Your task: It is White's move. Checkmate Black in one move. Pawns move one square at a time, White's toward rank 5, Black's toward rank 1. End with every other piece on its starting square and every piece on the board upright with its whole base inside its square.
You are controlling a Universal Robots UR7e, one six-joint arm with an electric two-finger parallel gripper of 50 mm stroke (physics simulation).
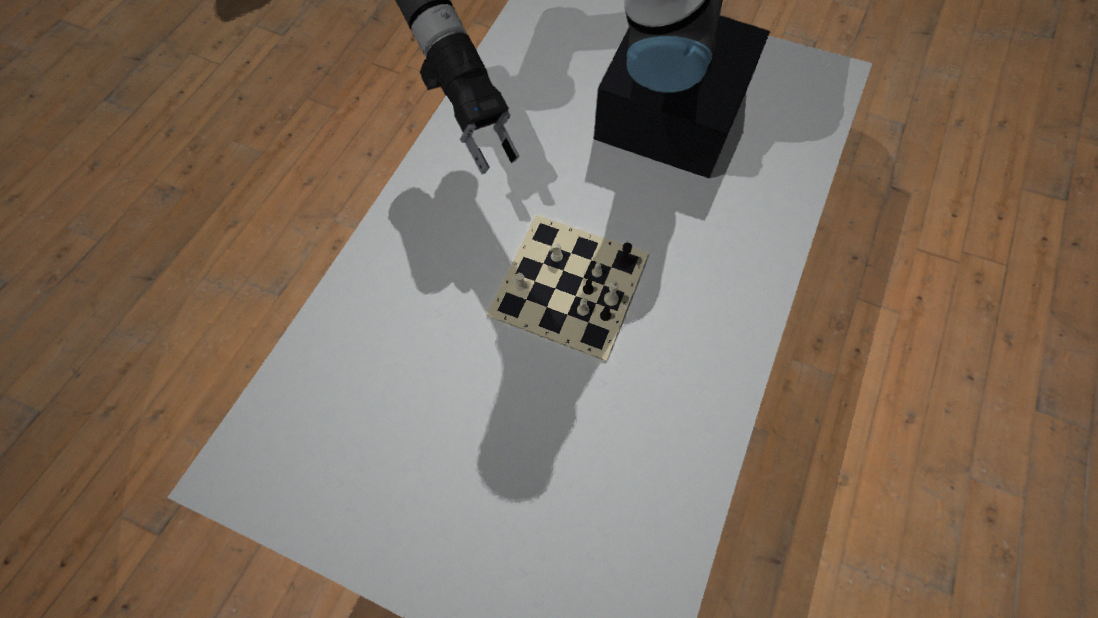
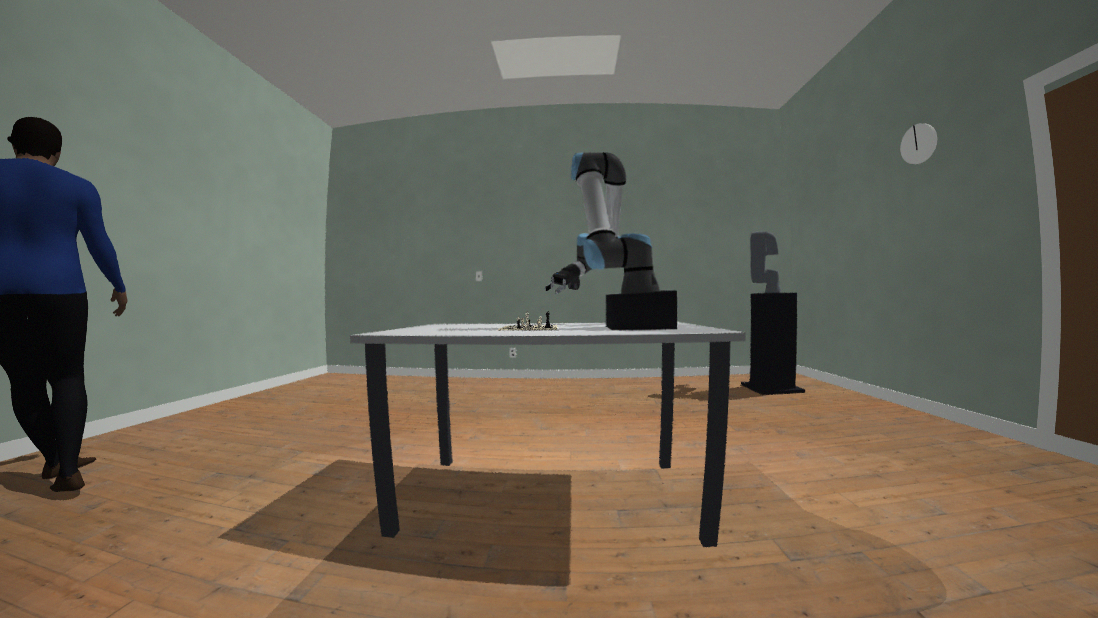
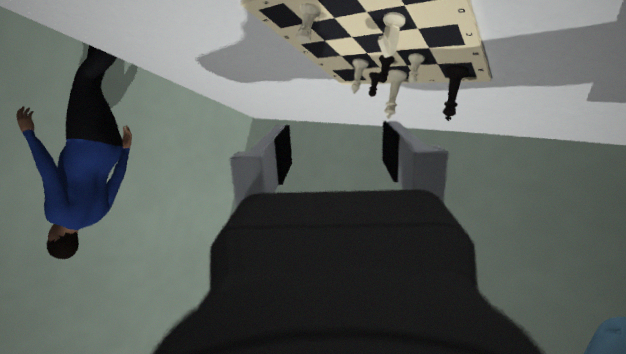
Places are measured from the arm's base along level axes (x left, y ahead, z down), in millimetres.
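Where they show: gripper, fingertip midpoint: (image 1: 500,165) (image 2: 550,290) (image 3: 336,143); arm's base, origin of the base link: (image 2: 640,292).
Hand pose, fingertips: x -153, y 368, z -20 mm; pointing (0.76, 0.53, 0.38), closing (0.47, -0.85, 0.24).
Note:
Each offset is from my fingertips to the centre of the thing. Level surfaces: height alone.
My gripper (image 1: 499,164) (image 2: 554,288) (image 3: 336,143) is open and empty, above the table beside the board, apart from every piece. The chessboard @(dz +155, dx +158, dy +75 mm) (image 1: 563,300) (image 3: 442,36) carries upright pieces. A black king @(dz +120, dx +229, dy -4 mm) (image 1: 626,251) (image 3: 452,95) stands on a dark corner square. A tall white piece @(dz +120, dx +236, dy +74 mm) (image 1: 612,294) (image 3: 394,92) stands on the same edge row. Two black pawns @(dz +136, dx +193, dy +73 mm) (image 1: 588,287) @(dz +136, dx +239, dy +106 mm) (image 1: 605,313) and two white pawns @(dz +136, dx +194, dy +36 mm) (image 1: 597,270) @(dz +130, dx +200, dy +113 mm) (image 1: 583,307) stand around it. A knight-like white piece @(dz +132, dx +115, dy +37 mm) (image 1: 556,254) (image 3: 391,35) and another white piece @(dz +135, dx +82, dy +114 mm) (image 1: 520,282) (image 3: 308,20) stand farther from them.
The black robot base block (image 1: 653,126) (image 2: 641,310) stands on the white table @(dz +158 mm) (image 1: 345,429) beyond the king's side of the board. Arm shadows fall across the table. A person in blue (image 2: 46,222) (image 3: 85,175) stands on the floor away from the table.

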